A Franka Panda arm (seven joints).
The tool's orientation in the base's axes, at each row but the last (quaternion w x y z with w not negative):
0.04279 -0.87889 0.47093 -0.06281
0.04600 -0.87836 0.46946 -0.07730
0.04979 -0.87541 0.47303 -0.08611
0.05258 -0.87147 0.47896 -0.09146
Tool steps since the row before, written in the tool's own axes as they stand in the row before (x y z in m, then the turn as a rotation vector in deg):
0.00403 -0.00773 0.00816 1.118 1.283 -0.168
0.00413 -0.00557 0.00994 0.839 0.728 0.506
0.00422 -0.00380 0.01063 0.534 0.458 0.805
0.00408 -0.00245 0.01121 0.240 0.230 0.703
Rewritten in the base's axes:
0.00980 0.00105 -0.00674 -0.467 -1.643 0.072
0.00859 -0.00026 -0.00854 -0.045 -1.098 -0.532
0.00749 -0.00139 -0.00934 0.071 -0.693 -0.811
0.00651 -0.00209 -0.01008 0.084 -0.323 -0.702

